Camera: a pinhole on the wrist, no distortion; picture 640 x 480 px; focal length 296.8 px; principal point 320.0 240.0 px. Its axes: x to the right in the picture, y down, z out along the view. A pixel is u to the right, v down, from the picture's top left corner.
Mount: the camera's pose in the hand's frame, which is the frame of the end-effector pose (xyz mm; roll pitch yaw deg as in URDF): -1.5 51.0 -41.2 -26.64 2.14 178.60
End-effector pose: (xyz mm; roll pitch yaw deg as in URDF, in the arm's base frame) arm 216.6 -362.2 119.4 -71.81 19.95 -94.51
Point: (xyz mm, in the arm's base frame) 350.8 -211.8 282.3
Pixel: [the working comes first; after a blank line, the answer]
In the camera's frame: 195.1 12.0 224.4

578.1 255.9
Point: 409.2 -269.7 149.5
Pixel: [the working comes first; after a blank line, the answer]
In the camera's frame: 101.9 -108.4 189.6

479.6 70.3
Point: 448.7 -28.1 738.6
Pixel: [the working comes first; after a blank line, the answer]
In the camera's frame: 514.9 213.2 554.3

595.7 354.2
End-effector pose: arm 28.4 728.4 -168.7 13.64 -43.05 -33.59
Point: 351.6 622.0 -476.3
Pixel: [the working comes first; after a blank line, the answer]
In the camera's frame: -17.4 248.2 -342.2

behind the camera
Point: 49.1 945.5 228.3
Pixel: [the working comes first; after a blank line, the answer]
In the camera's frame: -204.7 -353.5 201.5

outside the picture
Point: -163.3 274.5 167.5
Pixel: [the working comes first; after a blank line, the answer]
In the camera's frame: -321.6 276.6 498.7

128.6 404.7
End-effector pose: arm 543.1 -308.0 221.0 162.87 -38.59 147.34
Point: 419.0 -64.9 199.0
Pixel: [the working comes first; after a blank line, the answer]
In the camera's frame: -179.9 -136.6 191.1

40.6 27.9
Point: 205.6 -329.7 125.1
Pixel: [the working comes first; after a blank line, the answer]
In the camera's frame: -170.2 183.6 327.0

165.5 406.6
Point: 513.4 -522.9 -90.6
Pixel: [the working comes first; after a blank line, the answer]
In the camera's frame: 250.5 191.9 287.8

578.3 437.9
